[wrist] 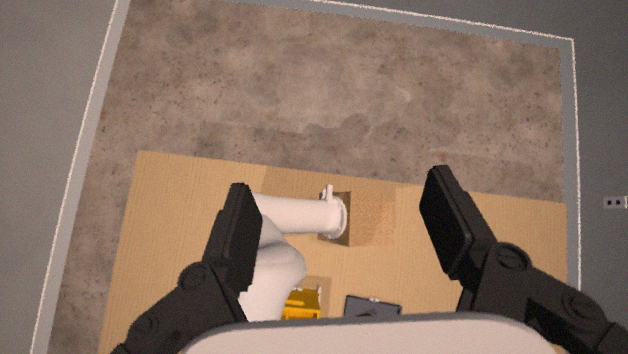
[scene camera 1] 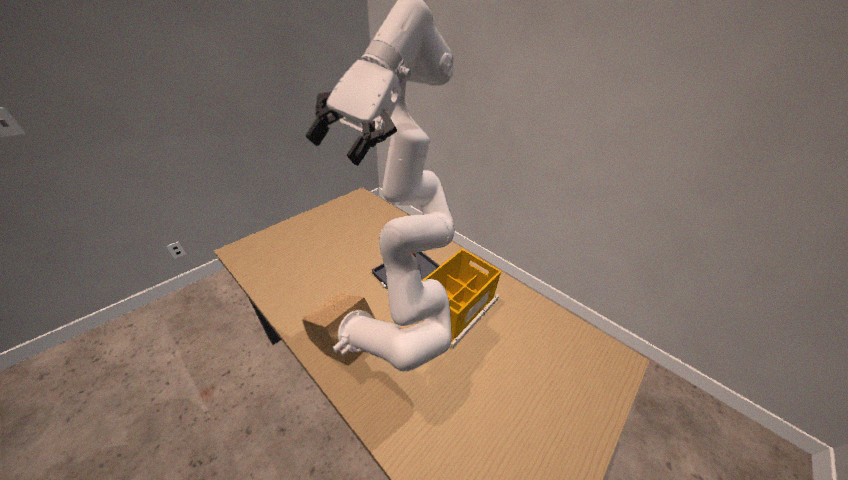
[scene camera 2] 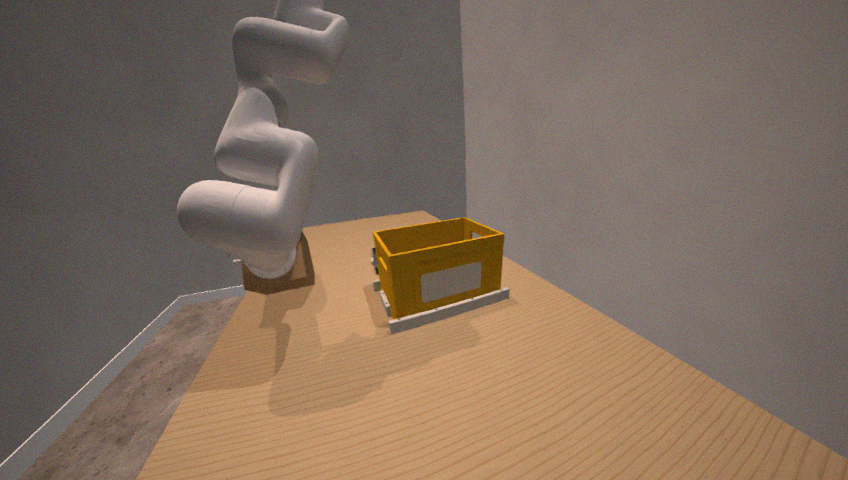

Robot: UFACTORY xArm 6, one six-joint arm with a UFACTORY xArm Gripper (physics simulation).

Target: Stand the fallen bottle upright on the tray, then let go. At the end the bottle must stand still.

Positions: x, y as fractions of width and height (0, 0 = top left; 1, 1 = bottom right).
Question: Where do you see a yellow crate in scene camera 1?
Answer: At 0.55, 0.61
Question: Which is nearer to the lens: the yellow crate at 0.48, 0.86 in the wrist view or the dark grey tray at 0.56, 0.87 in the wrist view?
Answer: The yellow crate.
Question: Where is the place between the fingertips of my gripper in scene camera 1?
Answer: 0.39, 0.32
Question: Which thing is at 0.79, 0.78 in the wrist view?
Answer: My gripper.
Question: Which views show the yellow crate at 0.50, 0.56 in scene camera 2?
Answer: The wrist view, scene camera 1 and scene camera 2: all of them.
